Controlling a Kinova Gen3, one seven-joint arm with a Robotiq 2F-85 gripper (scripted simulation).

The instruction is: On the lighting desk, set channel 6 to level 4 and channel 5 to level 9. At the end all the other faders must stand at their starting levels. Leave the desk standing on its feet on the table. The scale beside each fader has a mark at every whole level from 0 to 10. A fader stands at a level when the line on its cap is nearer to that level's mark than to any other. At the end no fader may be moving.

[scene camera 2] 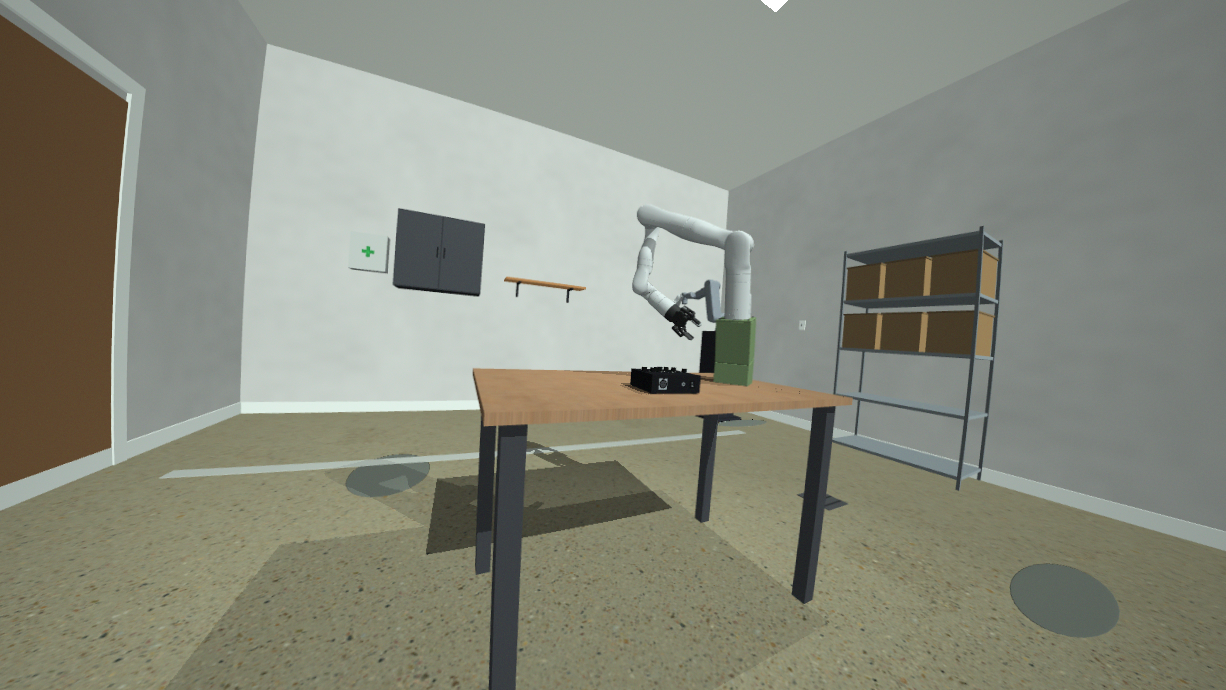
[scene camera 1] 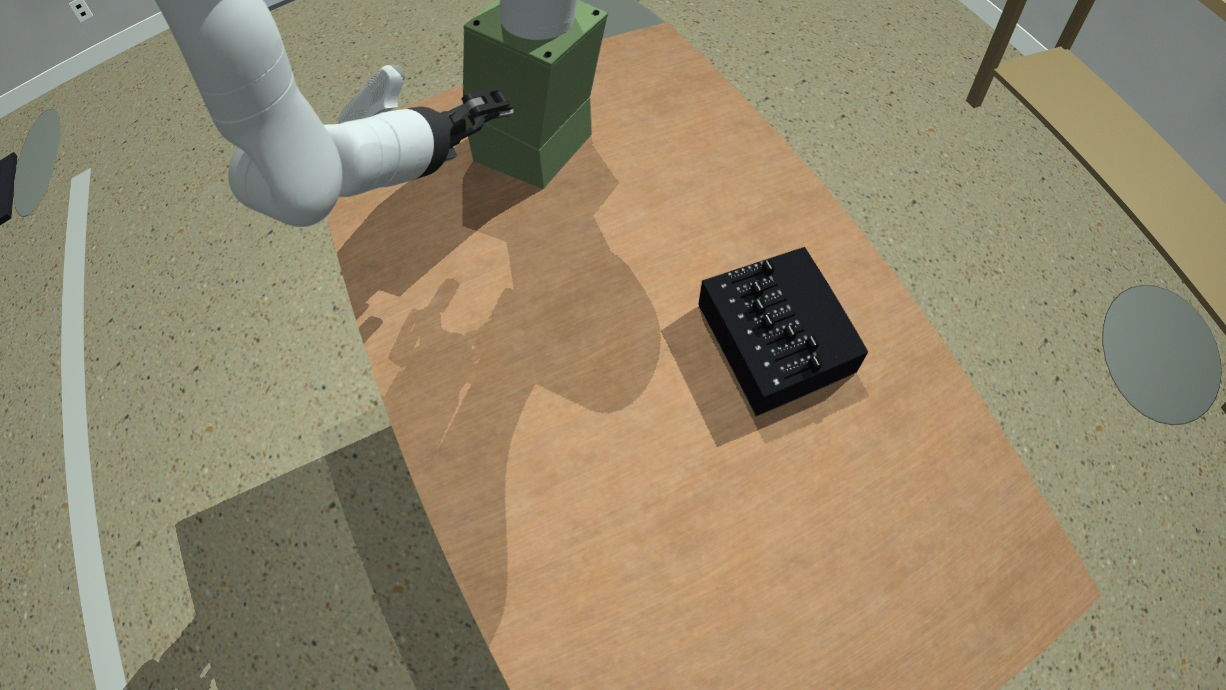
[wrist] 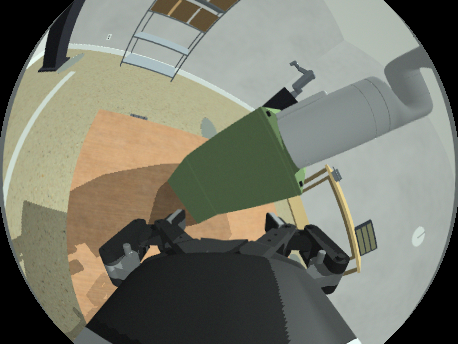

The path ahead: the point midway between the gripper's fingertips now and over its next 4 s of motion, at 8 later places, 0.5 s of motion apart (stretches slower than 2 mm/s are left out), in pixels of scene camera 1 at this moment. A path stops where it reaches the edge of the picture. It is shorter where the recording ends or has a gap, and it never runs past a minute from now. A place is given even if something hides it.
My gripper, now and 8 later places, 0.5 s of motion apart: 479, 128; 489, 185; 501, 198; 510, 211; 524, 221; 544, 235; 568, 247; 593, 257; 617, 264
